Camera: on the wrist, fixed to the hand. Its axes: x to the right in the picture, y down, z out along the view.
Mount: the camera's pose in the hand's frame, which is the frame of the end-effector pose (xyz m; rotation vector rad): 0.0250 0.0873 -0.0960 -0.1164 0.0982 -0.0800
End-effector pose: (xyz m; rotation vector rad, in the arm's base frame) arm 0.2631 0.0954 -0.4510 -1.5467 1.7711 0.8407
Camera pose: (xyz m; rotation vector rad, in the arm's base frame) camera 0.1688 0.0130 -0.4088 -1.7496 1.7427 0.8549
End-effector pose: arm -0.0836 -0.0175 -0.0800 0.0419 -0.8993 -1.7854
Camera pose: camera 0.0176 -0.1022 -0.0876 0.0910 -0.7314 -1.8903
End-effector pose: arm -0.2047 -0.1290 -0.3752 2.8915 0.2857 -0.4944
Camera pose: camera -0.1328 -0.1879 -0.2813 2.8037 0.4317 -0.3368
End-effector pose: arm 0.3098 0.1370 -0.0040 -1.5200 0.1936 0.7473
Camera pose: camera 0.3128 0.0444 -0.0982 -1.6669 0.1639 0.6298
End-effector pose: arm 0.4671 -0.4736 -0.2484 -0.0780 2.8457 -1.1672
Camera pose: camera 0.4326 -0.3462 -0.2426 0.1402 -2.9097 1.0070
